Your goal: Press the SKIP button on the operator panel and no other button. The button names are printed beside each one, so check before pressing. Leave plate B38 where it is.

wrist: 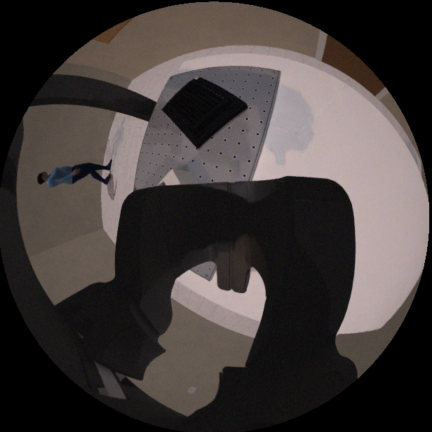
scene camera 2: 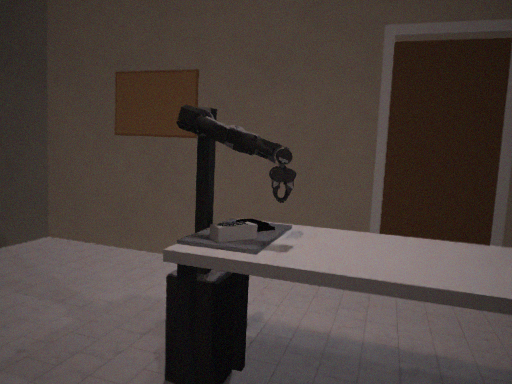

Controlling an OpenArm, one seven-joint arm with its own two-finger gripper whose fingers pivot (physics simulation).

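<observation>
The operator panel, a white box (scene camera 2: 234,231), sits on the grey perforated board (scene camera 2: 250,246) (wrist: 235,155). In the wrist view a pale corner of the panel (wrist: 172,178) shows above my gripper body; the rest is hidden. No button or printed name is readable. A black gridded object (scene camera 2: 262,224) (wrist: 204,107) lies on the board behind the panel, possibly plate B38; no label is readable on it. My gripper (scene camera 2: 281,201) (wrist: 237,238) is shut, with its fingertips together and nothing between them. It points down and hangs high above the table, to the right of the panel in the scene view.
The white table (scene camera 2: 380,260) (wrist: 350,165) extends to the right of the board. The arm's dark post (scene camera 2: 205,180) stands at the table's left end. A person in a blue top (wrist: 61,176) shows at the left of the wrist view. A brown door (scene camera 2: 445,140) is in the wall behind.
</observation>
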